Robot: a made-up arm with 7 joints.
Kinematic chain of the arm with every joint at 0, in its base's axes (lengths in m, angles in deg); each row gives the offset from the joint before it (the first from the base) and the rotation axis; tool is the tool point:
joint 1: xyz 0 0 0 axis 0 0.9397 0.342
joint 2: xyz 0 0 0 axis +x
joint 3: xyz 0 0 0 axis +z
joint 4: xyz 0.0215 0 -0.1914 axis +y
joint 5: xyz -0.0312 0 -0.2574 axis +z
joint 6: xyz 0 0 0 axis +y
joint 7: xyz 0 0 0 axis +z
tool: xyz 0 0 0
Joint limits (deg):
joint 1: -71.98..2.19
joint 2: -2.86..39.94
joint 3: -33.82..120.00
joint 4: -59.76..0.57
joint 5: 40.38..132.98
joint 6: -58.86..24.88
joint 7: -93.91..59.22
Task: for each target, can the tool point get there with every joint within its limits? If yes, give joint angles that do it. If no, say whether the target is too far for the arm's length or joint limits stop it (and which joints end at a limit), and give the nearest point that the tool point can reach.
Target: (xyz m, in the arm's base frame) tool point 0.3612 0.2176 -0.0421
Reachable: yes | joints -46.11 29.70 37.72 -54.44 74.93 -4.20 -9.65
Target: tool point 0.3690 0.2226 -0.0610
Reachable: yes | joints -52.77 27.43 49.76 -44.90 117.92 -47.98 -59.93
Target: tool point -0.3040 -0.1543 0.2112
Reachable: no: joint limits stop it (at a limit: joint 1, joint 2, joint 3, joint 4) | nearest point -0.1239 0.3733 -0.1357 | short by 0.657 m
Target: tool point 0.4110 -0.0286 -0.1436
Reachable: yes | joints -48.88 5.79 7.30 -43.88 66.56 -13.96 -81.94
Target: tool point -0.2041 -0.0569 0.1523
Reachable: no: joint limits stop it (at a limit: joint 1, joint 2, joint 3, joint 4) | nearest point -0.1239 0.3733 -0.1357 | short by 0.524 m
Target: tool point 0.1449 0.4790 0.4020
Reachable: no: too far | nearest point 0.2741 0.2895 0.1191 | short by 0.364 m
